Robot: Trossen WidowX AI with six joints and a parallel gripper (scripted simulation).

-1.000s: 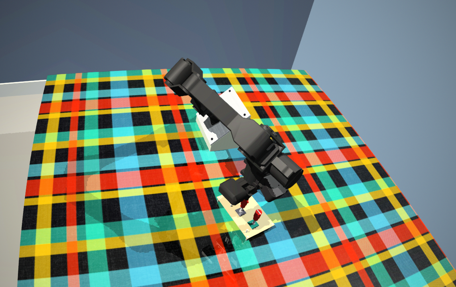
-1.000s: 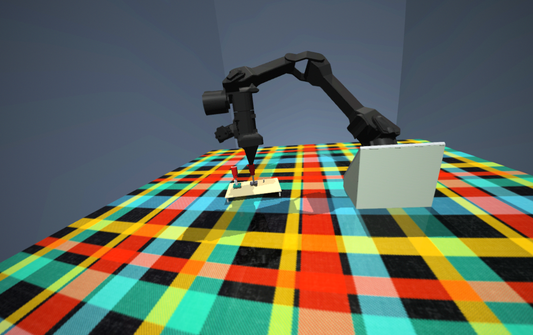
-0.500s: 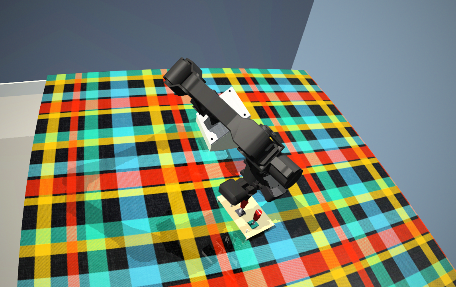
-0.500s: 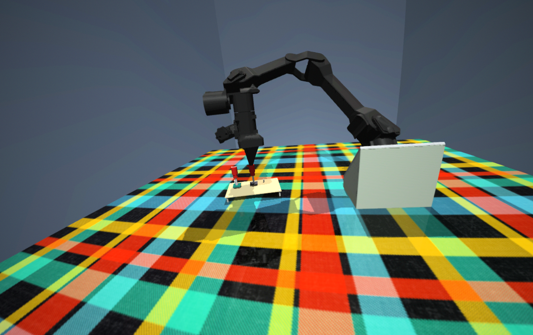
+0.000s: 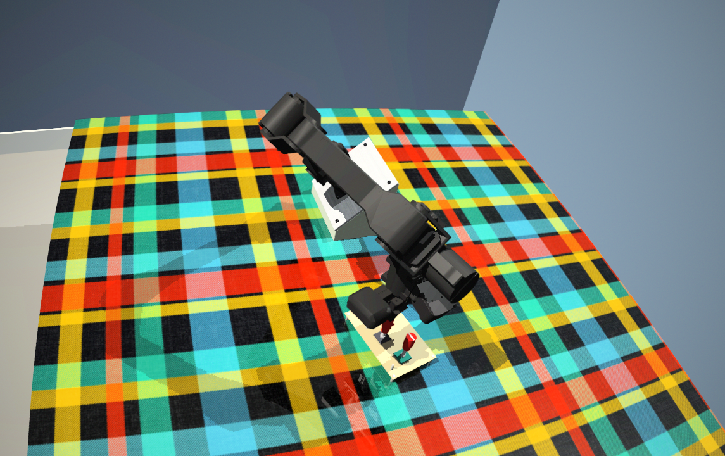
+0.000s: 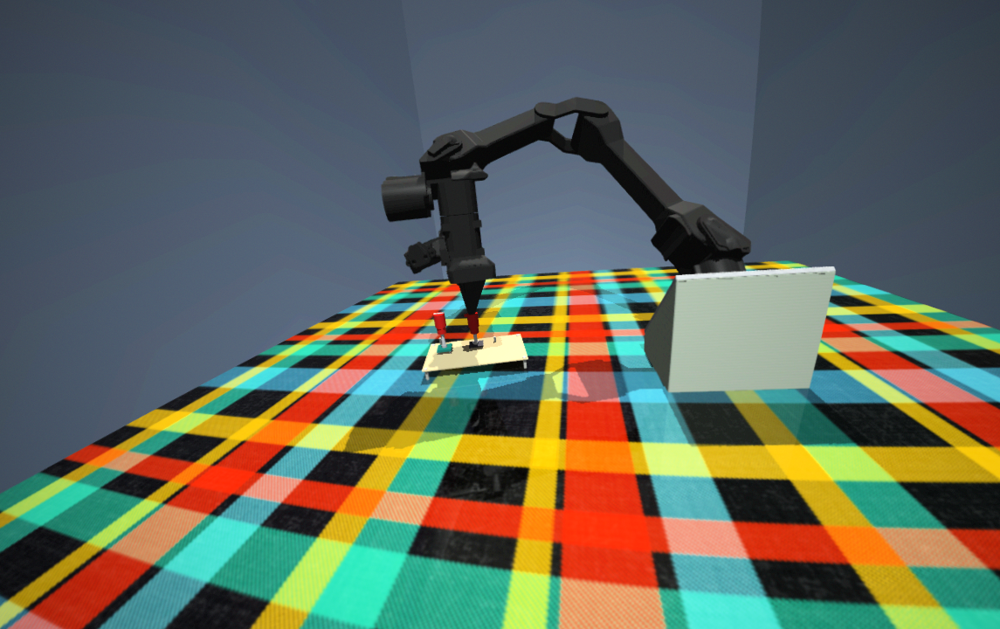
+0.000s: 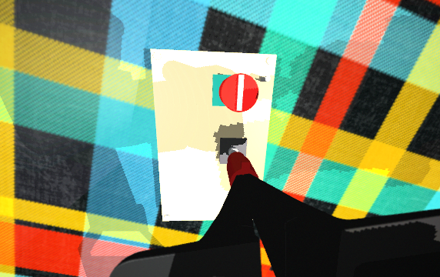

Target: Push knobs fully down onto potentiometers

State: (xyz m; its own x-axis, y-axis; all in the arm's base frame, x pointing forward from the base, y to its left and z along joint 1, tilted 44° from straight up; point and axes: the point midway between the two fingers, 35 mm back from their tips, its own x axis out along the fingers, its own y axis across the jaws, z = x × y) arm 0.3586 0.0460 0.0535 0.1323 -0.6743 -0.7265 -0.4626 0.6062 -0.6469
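Now: gripper tip 5 cm short of the knob and 2 cm to the right of it.
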